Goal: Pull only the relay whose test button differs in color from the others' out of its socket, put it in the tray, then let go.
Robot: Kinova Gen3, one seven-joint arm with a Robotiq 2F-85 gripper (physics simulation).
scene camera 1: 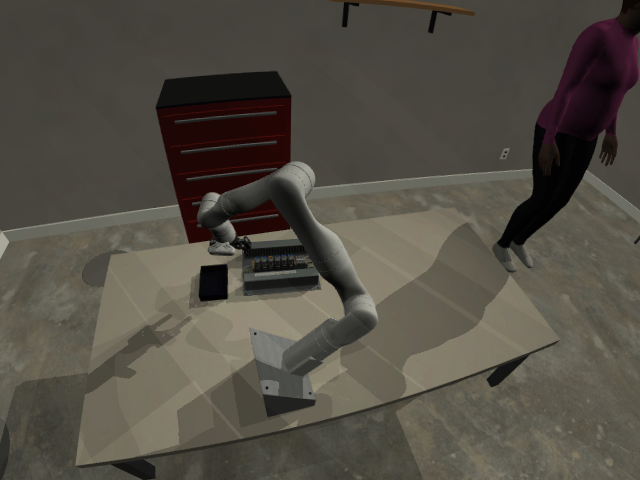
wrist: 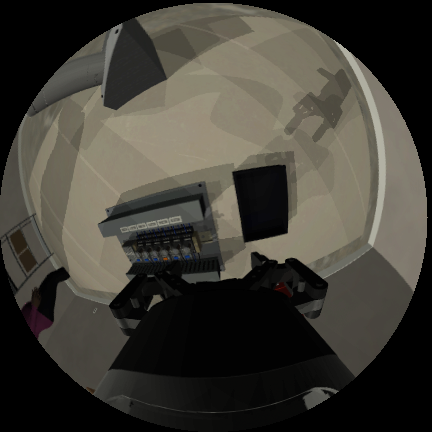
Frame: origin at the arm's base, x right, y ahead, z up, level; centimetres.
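Seen in the pictures: gripper, fingertip midpoint: (wrist: pixel 215 264); arm's base, origin of the base link: (scene camera 1: pixel 293 362) (wrist: pixel 101 68).
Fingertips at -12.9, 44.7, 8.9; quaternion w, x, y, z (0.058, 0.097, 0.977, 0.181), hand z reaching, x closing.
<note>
Pixels of each thing's top centre, then the offset from my fingertips to it, as dx, dy, dz. "spot": a spot on its surface instead. Level surfaces: height alone.
- relay with the orange test button, middle of its top: (wrist: pixel 163 255) (scene camera 1: pixel 270 257) +14.4, +4.7, -11.3
- grey panel, surface spot: (wrist: pixel 212 227) spot: +2.4, +4.0, -17.9
- black tray, middle of its top: (wrist: pixel 264 205) (scene camera 1: pixel 213 279) -10.5, +0.9, -14.7
- table, its level: dz -18.3
The relay with the orange test button (scene camera 1: pixel 270 261) (wrist: pixel 165 258) sits in its socket, third from the left in the scene view and fourth from the left in the wrist view. The other relays (scene camera 1: pixel 284 261) (wrist: pixel 187 251) have blue buttons and stand in the same row on the grey panel (scene camera 1: pixel 281 283) (wrist: pixel 212 227). The black tray (scene camera 1: pixel 212 297) (wrist: pixel 240 207) lies beside the panel; no relay shows in it. My gripper (scene camera 1: pixel 242 244) (wrist: pixel 215 264) is open and empty, above the panel's back corner on the tray side. One finger partly overlaps the panel's back duct in the wrist view.
Slotted grey ducts (scene camera 1: pixel 281 248) (wrist: pixel 177 270) run along the relay row, the back one close to the gripper. The arm's slanted base (scene camera 1: pixel 273 348) (wrist: pixel 132 65) stands on the table (scene camera 1: pixel 180 413). A red drawer cabinet (scene camera 1: pixel 232 134) stands behind the table. A person (scene camera 1: pixel 584 93) is at the right.
</note>
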